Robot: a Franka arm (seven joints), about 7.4 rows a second.
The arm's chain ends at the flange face. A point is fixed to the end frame.
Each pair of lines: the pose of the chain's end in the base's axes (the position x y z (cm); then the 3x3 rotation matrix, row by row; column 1 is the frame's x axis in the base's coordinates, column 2 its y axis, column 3 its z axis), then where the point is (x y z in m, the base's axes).
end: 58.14, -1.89, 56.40; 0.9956, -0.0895, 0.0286; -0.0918, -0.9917, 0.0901; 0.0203, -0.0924, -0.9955
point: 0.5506 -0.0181 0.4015
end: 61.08, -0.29, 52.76; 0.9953, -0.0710, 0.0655; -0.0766, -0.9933, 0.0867; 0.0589, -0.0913, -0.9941
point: 0.5863 -0.0032 0.3640
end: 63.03, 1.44, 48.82; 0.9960, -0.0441, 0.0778; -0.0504, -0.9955, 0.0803; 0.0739, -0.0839, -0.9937
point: 0.6082 0.0121 0.3243
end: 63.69, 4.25, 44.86; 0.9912, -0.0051, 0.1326; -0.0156, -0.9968, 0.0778; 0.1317, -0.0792, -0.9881
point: 0.6245 0.0386 0.2837
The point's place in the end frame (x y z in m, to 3 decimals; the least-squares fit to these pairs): -0.034 0.017 0.161
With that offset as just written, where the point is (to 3 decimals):
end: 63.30, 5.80, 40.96; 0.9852, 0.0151, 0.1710; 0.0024, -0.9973, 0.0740; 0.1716, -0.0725, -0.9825
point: 0.627 0.053 0.244
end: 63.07, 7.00, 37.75; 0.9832, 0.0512, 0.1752; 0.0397, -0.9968, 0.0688; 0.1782, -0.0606, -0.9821
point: 0.626 0.063 0.212
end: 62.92, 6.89, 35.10; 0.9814, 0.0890, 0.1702; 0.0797, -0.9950, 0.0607; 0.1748, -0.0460, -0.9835
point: 0.625 0.059 0.186
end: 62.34, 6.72, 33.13; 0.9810, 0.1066, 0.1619; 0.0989, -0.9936, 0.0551; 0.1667, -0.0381, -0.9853
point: 0.618 0.056 0.166
